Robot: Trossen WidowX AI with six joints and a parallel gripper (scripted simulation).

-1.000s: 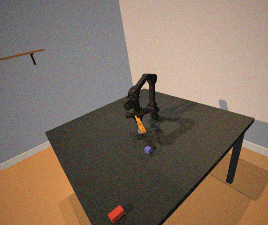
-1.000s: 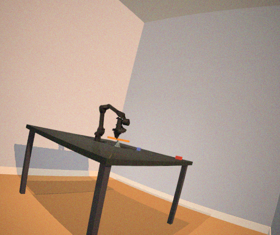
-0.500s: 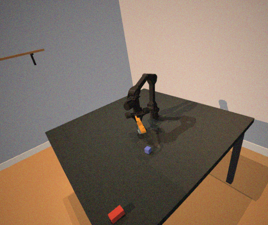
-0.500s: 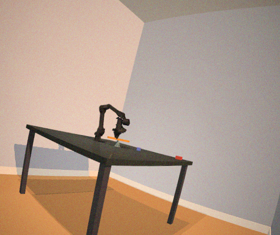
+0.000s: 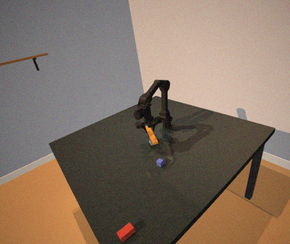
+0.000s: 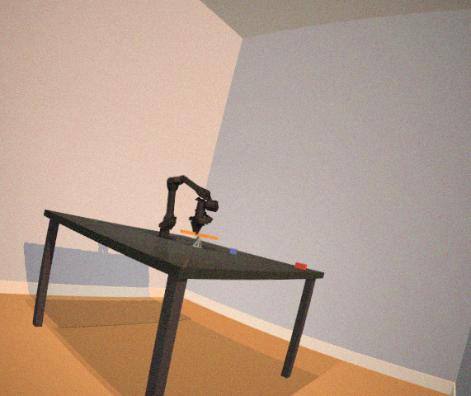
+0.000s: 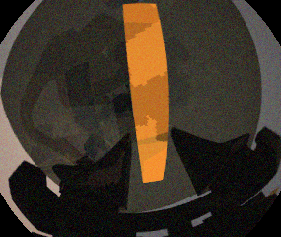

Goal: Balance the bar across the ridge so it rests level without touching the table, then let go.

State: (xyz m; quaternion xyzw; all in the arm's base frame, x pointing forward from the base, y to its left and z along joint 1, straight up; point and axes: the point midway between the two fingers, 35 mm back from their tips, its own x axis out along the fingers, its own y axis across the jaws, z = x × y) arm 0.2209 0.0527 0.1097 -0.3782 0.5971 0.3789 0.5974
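The orange bar is 3 cm to the left of my gripper tip and 1 cm ahead of it. From my gripper tip the other things lie so: red block 52 cm ahead, 45 cm to the left, 6 cm below; then blue cube 24 cm to the left, 13 cm ahead, 6 cm below.
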